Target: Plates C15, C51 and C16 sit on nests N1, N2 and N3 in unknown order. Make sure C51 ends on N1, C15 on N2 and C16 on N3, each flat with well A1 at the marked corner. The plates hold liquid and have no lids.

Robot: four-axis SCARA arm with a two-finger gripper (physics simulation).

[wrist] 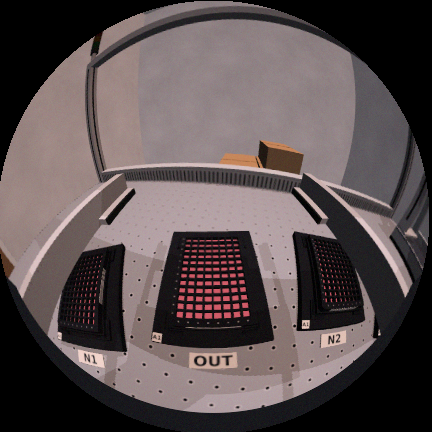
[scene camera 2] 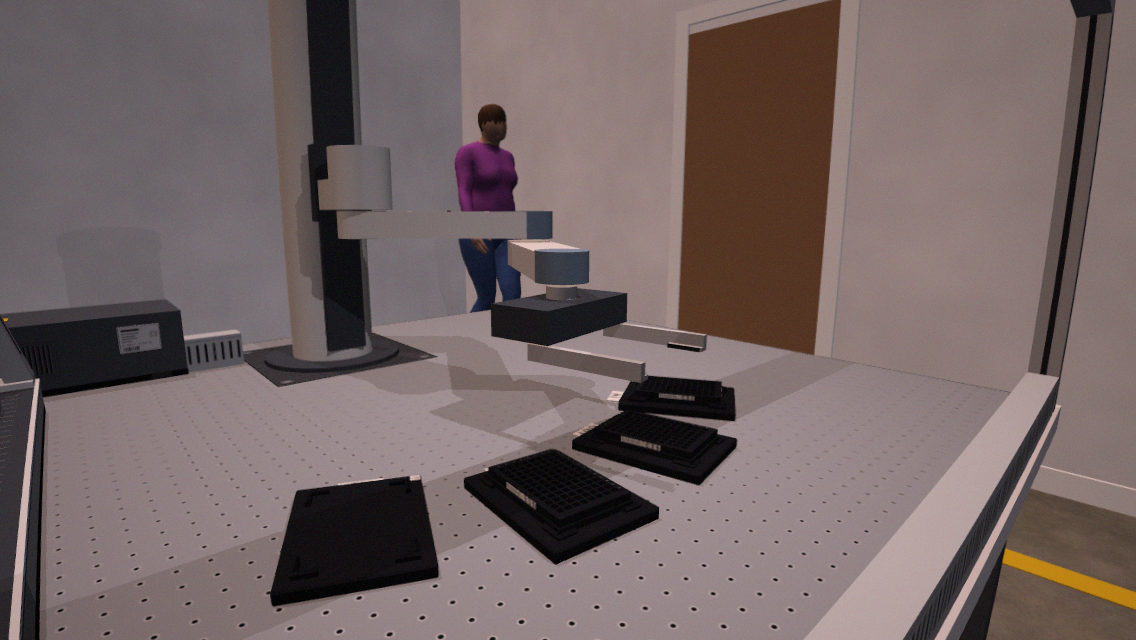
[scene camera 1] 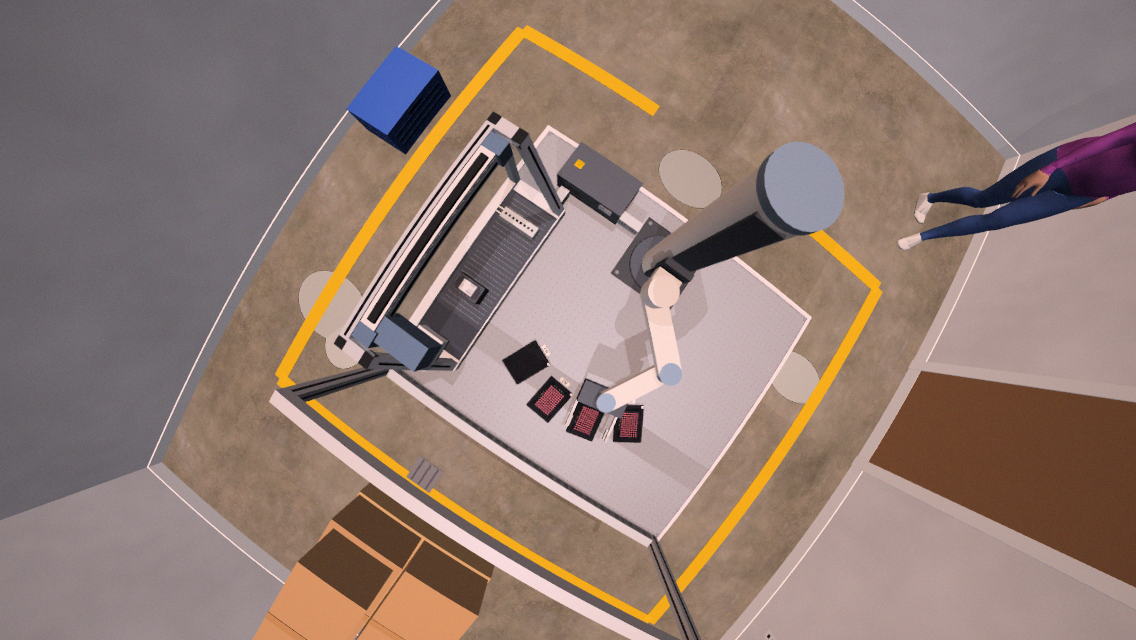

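Where they show: gripper, between the fingertips: (wrist: pixel 213 177) (scene camera 2: pixel 677 356) (scene camera 1: pixel 585 433); arm's base, origin of its link: (scene camera 2: pixel 334 361).
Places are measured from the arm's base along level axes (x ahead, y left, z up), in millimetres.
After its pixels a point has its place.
A dark plate with pink wells (scene camera 1: pixel 628 424) {x 630, y 277, z 33 mm} (scene camera 2: pixel 682 387) {x 634, y 282, z 37 mm} (wrist: pixel 82 290) {x 627, y 267, z 39 mm} lies on nest N1 (wrist: pixel 116 325) {x 616, y 204, z 25 mm}. A second plate (scene camera 1: pixel 586 420) {x 713, y 118, z 36 mm} (scene camera 2: pixel 663 431) {x 724, y 119, z 38 mm} (wrist: pixel 212 280) {x 702, y 115, z 39 mm} lies on the OUT nest (scene camera 2: pixel 699 469) {x 796, y 89, z 25 mm} (wrist: pixel 261 325) {x 662, y 56, z 25 mm}. A third plate (scene camera 1: pixel 550 398) {x 720, y -60, z 38 mm} (scene camera 2: pixel 556 483) {x 732, y -60, z 36 mm} (wrist: pixel 337 272) {x 721, y -54, z 39 mm} lies on nest N2 (scene camera 2: pixel 558 548) {x 802, y -120, z 25 mm} (wrist: pixel 304 285) {x 712, y -1, z 25 mm}. All three look flat. Nest N3 (scene camera 1: pixel 525 362) {x 657, y -229, z 25 mm} (scene camera 2: pixel 355 536) {x 674, y -238, z 25 mm} bears no plate. My gripper (scene camera 1: pixel 589 419) {x 737, y 121, z 134 mm} (scene camera 2: pixel 674 356) {x 737, y 121, z 134 mm} (wrist: pixel 213 177) {x 737, y 121, z 134 mm} is open and empty, above the OUT nest. Plate names and well letters are too small to read.
A low rail (scene camera 2: pixel 946 508) {x 1022, y 111, z 60 mm} (wrist: pixel 200 175) {x 1004, y 212, z 32 mm} runs along the table edge beyond the nests. A framed machine (scene camera 1: pixel 429 238) {x 447, y -631, z 517 mm} stands at the left of the table in scene camera 1. A dark box (scene camera 1: pixel 600 181) {x -108, y -392, z 128 mm} (scene camera 2: pixel 95 341) {x -35, y -376, z 91 mm} stands near the arm's column. A person (scene camera 1: pixel 1097 166) (scene camera 2: pixel 486 174) stands off the table.
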